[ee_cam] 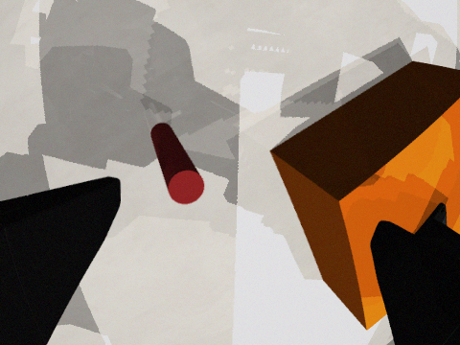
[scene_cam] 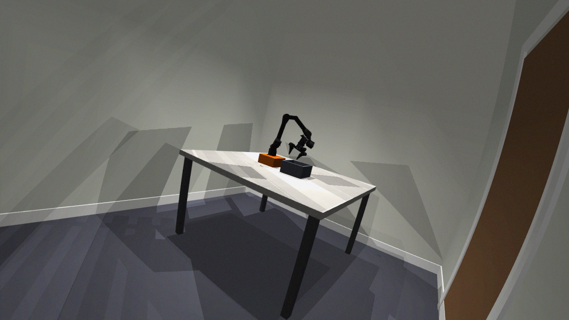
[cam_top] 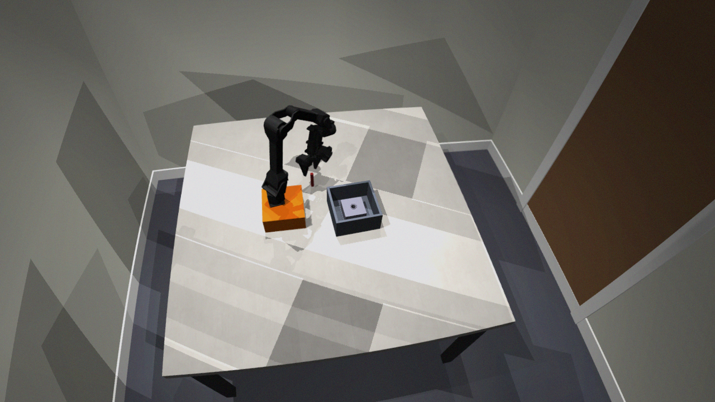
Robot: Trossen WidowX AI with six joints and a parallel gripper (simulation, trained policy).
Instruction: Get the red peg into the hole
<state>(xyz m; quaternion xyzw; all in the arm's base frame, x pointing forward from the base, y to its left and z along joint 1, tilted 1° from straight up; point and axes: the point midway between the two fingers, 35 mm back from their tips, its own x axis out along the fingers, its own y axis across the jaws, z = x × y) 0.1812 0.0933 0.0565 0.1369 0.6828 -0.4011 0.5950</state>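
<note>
The red peg lies 10 mm ahead of my gripper tip, 10 mm to the left of it and 70 mm below it. Round my gripper tip: grey plate (130 mm ahead, 200 mm to the right, 60 mm below); dark grey box (130 mm ahead, 200 mm to the right, 80 mm below).
</note>
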